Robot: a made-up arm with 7 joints. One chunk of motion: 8 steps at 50 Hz.
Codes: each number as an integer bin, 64 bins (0 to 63) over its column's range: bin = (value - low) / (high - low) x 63, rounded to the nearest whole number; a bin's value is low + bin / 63 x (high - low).
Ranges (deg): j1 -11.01..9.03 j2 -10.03..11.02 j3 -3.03..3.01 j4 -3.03..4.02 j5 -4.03..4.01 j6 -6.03..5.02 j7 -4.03..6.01
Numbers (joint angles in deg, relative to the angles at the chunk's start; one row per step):
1: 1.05 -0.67 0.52 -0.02 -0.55 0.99 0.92
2: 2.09 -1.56 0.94 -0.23 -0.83 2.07 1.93
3: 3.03 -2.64 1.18 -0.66 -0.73 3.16 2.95
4: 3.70 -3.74 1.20 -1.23 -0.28 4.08 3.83
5: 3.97 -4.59 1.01 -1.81 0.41 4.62 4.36
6: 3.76 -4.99 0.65 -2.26 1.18 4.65 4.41
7: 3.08 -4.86 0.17 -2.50 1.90 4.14 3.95
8: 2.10 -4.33 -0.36 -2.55 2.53 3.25 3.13
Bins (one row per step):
1: 38 28 37 27 27 40 31
2: 41 25 41 25 25 46 37
3: 44 22 44 21 26 52 44
4: 46 19 44 16 29 58 49
5: 47 16 42 11 35 61 53
6: 46 15 38 7 41 61 53
7: 44 15 33 5 46 58 50
8: 41 17 28 4 51 53 45

